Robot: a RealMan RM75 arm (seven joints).
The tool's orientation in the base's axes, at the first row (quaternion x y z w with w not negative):
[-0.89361 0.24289 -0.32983 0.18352]
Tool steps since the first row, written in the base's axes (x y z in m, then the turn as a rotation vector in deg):
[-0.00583 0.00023 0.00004 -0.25 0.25 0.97]
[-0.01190 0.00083 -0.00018 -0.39 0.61 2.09]
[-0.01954 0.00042 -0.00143 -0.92 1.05 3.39]
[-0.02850 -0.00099 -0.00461 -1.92 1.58 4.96]
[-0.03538 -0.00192 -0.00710 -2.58 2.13 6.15]
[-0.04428 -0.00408 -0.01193 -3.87 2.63 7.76]
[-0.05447 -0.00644 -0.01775 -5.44 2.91 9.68]
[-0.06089 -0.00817 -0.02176 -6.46 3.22 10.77]
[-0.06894 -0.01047 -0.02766 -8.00 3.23 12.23]
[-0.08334 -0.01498 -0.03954 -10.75 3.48 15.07]
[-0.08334 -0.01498 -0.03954 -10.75 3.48 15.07]
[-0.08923 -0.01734 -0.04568 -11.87 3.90 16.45]
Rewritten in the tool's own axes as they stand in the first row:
[-0.00398 0.00162 -0.00395 0.18 -0.60 -0.82]
[-0.00846 0.00314 -0.00781 0.45 -1.40 -1.66]
[-0.01393 0.00647 -0.01217 0.50 -2.22 -2.87]
[-0.02069 0.01198 -0.01621 0.33 -3.11 -4.58]
[-0.02599 0.01611 -0.01925 0.18 -3.93 -5.79]
[-0.03312 0.02301 -0.02220 -0.15 -4.72 -7.73]
[-0.04150 0.03096 -0.02535 -0.39 -5.39 -10.13]
[-0.04681 0.03634 -0.02713 -0.69 -5.86 -11.54]
[-0.05383 0.04361 -0.02876 -0.99 -6.10 -13.63]
[-0.06684 0.05760 -0.03080 -1.53 -6.83 -17.49]
[-0.06684 0.05760 -0.03080 -1.53 -6.83 -17.49]
[-0.07252 0.06436 -0.03080 -1.82 -7.49 -19.16]

